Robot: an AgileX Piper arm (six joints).
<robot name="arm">
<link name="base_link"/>
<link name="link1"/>
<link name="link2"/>
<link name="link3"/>
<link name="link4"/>
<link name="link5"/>
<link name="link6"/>
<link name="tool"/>
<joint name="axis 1" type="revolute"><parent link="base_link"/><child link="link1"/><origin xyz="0.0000 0.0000 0.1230" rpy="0.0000 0.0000 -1.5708"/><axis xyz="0 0 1"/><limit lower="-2.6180" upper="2.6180"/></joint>
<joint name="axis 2" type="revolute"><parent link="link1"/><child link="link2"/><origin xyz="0.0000 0.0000 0.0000" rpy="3.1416 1.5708 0.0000"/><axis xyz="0 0 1"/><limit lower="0.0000" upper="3.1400"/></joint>
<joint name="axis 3" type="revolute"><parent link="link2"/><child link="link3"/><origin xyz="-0.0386 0.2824 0.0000" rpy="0.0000 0.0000 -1.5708"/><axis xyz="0 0 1"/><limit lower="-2.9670" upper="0.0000"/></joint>
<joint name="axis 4" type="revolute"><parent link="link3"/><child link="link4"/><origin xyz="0.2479 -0.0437 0.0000" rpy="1.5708 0.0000 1.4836"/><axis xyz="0 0 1"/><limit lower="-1.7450" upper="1.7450"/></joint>
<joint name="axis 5" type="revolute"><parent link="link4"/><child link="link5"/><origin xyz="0.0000 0.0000 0.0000" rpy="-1.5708 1.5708 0.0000"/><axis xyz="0 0 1"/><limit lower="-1.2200" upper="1.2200"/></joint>
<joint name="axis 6" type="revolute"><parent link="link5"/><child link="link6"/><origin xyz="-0.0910 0.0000 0.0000" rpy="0.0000 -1.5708 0.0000"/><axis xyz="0 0 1"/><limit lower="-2.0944" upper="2.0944"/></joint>
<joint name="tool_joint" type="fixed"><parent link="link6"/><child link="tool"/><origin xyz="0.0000 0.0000 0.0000" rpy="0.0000 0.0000 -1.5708"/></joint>
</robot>
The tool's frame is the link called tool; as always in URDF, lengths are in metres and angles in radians.
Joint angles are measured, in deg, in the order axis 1, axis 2, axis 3, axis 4, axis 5, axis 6. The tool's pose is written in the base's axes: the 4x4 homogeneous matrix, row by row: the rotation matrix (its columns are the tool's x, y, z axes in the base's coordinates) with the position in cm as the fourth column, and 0 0 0 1 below. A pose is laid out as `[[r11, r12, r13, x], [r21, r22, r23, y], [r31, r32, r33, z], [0, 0, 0, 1]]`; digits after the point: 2 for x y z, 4 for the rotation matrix.
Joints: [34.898 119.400 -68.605 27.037 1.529 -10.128]
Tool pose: [[-0.7437, -0.3790, 0.5507, 34.77], [-0.1643, 0.9021, 0.3989, 24.39], [-0.6480, 0.2062, -0.7332, 11.89], [0, 0, 0, 1]]
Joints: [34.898 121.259 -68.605 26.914 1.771 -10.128]
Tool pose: [[-0.7620, -0.3756, 0.5275, 34.71], [-0.1797, 0.9053, 0.3850, 24.37], [-0.6221, 0.1986, -0.7573, 10.49], [0, 0, 0, 1]]
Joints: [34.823 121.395 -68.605 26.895 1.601 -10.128]
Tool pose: [[-0.7618, -0.3740, 0.5289, 34.76], [-0.1787, 0.9062, 0.3833, 24.32], [-0.6226, 0.1975, -0.7572, 10.40], [0, 0, 0, 1]]
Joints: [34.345 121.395 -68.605 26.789 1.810 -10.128]
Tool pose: [[-0.7645, -0.3681, 0.5291, 34.93], [-0.1754, 0.9087, 0.3788, 24.03], [-0.6203, 0.1968, -0.7593, 10.38], [0, 0, 0, 1]]
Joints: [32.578 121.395 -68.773 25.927 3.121 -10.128]
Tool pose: [[-0.7749, -0.3538, 0.5238, 35.55], [-0.1728, 0.9157, 0.3629, 22.97], [-0.6080, 0.1907, -0.7707, 10.34], [0, 0, 0, 1]]
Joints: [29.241 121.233 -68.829 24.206 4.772 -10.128]
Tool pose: [[-0.7876, -0.3257, 0.5231, 36.64], [-0.1637, 0.9290, 0.3319, 20.86], [-0.5940, 0.1758, -0.7850, 10.33], [0, 0, 0, 1]]
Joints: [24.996 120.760 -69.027 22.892 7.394 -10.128]
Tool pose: [[-0.8094, -0.2792, 0.5166, 37.82], [-0.1371, 0.9453, 0.2961, 18.14], [-0.5710, 0.1688, -0.8034, 10.52], [0, 0, 0, 1]]
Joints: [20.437 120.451 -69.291 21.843 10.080 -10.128]
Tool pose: [[-0.8331, -0.2226, 0.5064, 38.90], [-0.0998, 0.9609, 0.2582, 15.13], [-0.5441, 0.1646, -0.8227, 10.63], [0, 0, 0, 1]]
